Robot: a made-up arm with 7 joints.
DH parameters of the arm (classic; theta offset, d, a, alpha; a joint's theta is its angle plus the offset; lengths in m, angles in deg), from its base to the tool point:
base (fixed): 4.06 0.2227 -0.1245 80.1
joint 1: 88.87 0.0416 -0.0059 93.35
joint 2: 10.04 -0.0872 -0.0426 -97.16
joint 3: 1.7 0.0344 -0.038 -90
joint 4: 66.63 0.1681 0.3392 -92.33
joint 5: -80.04 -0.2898 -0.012 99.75
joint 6: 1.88 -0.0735 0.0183 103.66
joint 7: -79.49 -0.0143 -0.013 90
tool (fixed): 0 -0.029 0 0
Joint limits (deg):
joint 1: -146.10..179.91
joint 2: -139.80..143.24
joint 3: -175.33..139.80
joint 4: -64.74..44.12
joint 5: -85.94..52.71
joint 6: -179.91..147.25
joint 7: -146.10..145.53
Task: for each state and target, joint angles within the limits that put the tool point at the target. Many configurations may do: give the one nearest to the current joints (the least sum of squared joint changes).
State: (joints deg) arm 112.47 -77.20 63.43 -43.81 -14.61 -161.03 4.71
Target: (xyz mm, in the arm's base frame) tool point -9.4 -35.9 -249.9
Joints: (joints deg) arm 123.79 -63.74 40.60 -35.90 27.90 -179.91 3.47
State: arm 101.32 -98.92 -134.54 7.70 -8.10 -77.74 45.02
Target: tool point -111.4 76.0 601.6
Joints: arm 112.35 -89.60 -109.89 1.98 -10.46 -76.40 45.05
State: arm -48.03 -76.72 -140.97 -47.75 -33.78 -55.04 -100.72
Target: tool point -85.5 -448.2 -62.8
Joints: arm -67.35 -67.87 -157.27 -34.18 -31.80 -49.59 -104.12
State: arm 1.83 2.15 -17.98 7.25 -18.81 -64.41 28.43
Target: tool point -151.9 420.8 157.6
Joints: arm -2.31 -34.90 -64.41 37.80 -18.23 -80.05 -13.86
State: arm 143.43 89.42 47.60 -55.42 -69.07 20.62 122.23
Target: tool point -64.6 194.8 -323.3
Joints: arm 98.20 119.32 90.01 -62.93 -70.97 31.20 139.34
